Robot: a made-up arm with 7 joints. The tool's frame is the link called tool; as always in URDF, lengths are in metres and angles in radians. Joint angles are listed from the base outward.
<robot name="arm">
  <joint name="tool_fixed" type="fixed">
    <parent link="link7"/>
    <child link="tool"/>
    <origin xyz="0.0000 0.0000 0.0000"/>
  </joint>
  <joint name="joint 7" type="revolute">
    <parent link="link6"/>
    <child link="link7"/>
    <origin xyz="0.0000 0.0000 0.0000"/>
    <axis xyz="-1 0 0"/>
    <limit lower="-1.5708" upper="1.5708"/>
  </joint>
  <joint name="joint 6" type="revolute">
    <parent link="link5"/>
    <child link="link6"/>
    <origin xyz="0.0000 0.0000 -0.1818"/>
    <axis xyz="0 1 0"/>
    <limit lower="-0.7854" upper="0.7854"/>
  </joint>
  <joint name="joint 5" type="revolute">
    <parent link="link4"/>
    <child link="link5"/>
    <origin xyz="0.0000 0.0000 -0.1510"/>
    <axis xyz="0 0 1"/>
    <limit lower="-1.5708" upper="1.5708"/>
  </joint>
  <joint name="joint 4" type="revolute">
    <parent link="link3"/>
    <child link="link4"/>
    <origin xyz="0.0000 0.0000 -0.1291"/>
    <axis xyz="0 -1 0"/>
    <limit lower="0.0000" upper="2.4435"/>
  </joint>
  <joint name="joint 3" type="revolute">
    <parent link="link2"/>
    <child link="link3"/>
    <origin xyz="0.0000 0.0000 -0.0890"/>
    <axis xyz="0 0 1"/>
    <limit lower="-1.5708" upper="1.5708"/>
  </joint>
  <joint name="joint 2" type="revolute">
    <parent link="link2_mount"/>
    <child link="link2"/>
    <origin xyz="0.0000 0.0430 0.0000"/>
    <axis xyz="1 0 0"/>
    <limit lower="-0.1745" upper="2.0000"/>
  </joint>
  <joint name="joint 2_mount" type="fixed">
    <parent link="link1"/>
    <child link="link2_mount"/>
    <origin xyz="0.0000 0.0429 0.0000"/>
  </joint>
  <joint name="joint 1" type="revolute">
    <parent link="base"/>
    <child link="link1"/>
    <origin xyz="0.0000 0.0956 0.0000"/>
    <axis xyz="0 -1 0"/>
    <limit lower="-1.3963" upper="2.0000"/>
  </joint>
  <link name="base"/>
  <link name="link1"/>
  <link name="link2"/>
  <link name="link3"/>
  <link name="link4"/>
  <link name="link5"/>
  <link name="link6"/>
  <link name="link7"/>
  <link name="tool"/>
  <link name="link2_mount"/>
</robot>
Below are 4 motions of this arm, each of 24 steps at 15 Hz.
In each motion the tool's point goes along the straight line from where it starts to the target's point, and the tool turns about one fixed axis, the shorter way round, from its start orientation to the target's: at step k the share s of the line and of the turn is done. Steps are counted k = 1, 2, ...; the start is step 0. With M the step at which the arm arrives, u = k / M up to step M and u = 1 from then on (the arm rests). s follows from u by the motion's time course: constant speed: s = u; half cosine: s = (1 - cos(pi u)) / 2; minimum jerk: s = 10 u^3 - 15 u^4 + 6 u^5.
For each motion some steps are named. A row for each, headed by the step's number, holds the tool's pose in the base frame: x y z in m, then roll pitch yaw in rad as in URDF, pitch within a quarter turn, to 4 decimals.
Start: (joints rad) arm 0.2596 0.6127 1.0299 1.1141 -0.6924 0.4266 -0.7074
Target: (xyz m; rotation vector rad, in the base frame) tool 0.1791 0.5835 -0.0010 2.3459 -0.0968 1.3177
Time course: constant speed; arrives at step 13
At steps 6, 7, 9, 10, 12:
6: 0.1836 0.5928 -0.0579 2.2831 -0.8792 0.1117
7: 0.1830 0.5915 -0.0498 2.3117 -0.8913 0.1357
9: 0.1817 0.5888 -0.0335 2.3688 -0.9167 0.1830
10: 0.1810 0.5875 -0.0254 2.3973 -0.9300 0.2063
12: 0.1797 0.5848 -0.0091 2.4543 -0.9578 0.2523

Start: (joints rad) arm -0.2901 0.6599 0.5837 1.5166 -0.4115 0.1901 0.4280
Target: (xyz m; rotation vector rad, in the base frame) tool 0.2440 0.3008 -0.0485 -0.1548 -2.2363 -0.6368
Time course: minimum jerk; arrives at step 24
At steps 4, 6, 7, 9, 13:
4: 0.2444 0.4649 -0.1469 1.1123 -0.4951 -0.9354
6: 0.2444 0.4533 -0.1399 1.1450 -0.5728 -1.0212
7: 0.2444 0.4450 -0.1350 1.1744 -0.6267 -1.0874
9: 0.2443 0.4241 -0.1224 1.2759 -0.7539 -1.2773
13: 0.2442 0.3726 -0.0916 1.7427 -0.9622 -1.9461

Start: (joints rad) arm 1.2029 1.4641 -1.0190 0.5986 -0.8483 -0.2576 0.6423
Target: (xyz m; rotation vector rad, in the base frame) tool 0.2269 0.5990 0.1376 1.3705 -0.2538 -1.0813
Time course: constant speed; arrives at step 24
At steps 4, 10, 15, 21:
4: 0.2316 0.6454 0.0360 0.8992 0.6309 -0.9485
10: 0.2302 0.6315 0.0665 1.0195 0.5740 -0.9392
15: 0.2290 0.6199 0.0919 1.1162 0.5262 -0.9378
21: 0.2276 0.6060 0.1224 1.2288 0.4689 -0.9430

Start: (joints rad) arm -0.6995 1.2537 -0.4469 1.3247 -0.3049 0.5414 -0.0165
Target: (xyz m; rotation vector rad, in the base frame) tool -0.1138 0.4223 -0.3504 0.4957 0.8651 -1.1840
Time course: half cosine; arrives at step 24
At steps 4, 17, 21, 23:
4: 0.0645 0.4223 -0.3595 0.4357 0.6202 -1.3153
17: -0.0764 0.4223 -0.3523 -0.0182 0.8630 -1.3301
21: -0.1065 0.4223 -0.3508 -0.1334 0.9125 -1.3569
23: -0.1130 0.4223 -0.3504 -0.1593 0.9228 -1.3641

